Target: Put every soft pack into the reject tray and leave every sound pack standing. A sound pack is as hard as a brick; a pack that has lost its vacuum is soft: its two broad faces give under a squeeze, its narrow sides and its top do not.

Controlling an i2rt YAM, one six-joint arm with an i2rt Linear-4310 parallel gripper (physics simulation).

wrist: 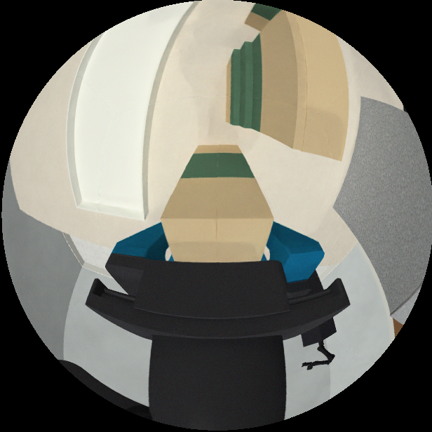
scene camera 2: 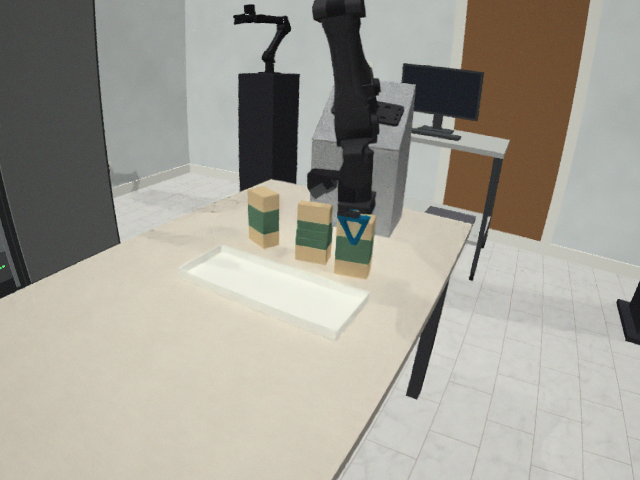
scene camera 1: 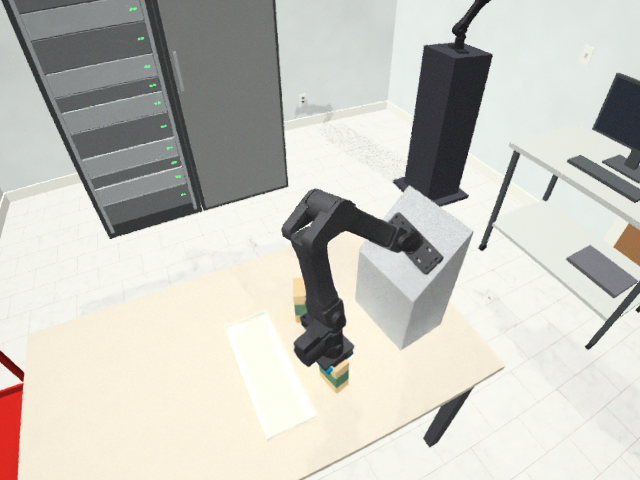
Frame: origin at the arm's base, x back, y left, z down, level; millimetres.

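Seen in the pictures: gripper, fingertip midpoint: [scene camera 2: 355, 239]; arm's base, link origin: [scene camera 1: 412, 242].
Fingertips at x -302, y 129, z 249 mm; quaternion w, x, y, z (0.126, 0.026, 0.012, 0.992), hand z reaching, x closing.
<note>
Offsets run from my fingertips to a thing's middle. Level surfaces: height alone.
Three tan packs with green bands stand upright in a row beside the white reject tray {dx -168, dy -117, dz +75 mm} [scene camera 1: 269, 435] [scene camera 2: 279, 314] [wrist: 146, 165]. My gripper [scene camera 1: 337, 361] [scene camera 2: 354, 232] [wrist: 217, 213] is shut on the near end pack {dx +0, dy -2, dz +15 mm} [scene camera 1: 334, 380] [scene camera 2: 353, 255] [wrist: 217, 192], with a blue finger against each of two opposite sides near its top; the pack is upright on the table. The middle pack {dx +3, dy -112, dz +15 mm} [scene camera 2: 313, 237] [wrist: 280, 85] has stepped ridges in its band and is hidden by the arm in scene camera 1. The far end pack {dx +13, dy -269, dz +15 mm} [scene camera 1: 299, 298] [scene camera 2: 263, 219] [wrist: 257, 21] stands beyond it, turned at an angle. No pack is in the tray.
The grey pedestal [scene camera 1: 387, 294] [scene camera 2: 390, 170] [wrist: 390, 185] carrying the arm stands on the table {dz +85 mm} [scene camera 1: 129, 382] [scene camera 2: 180, 382] behind the packs. The table's edge runs past the near end pack.
</note>
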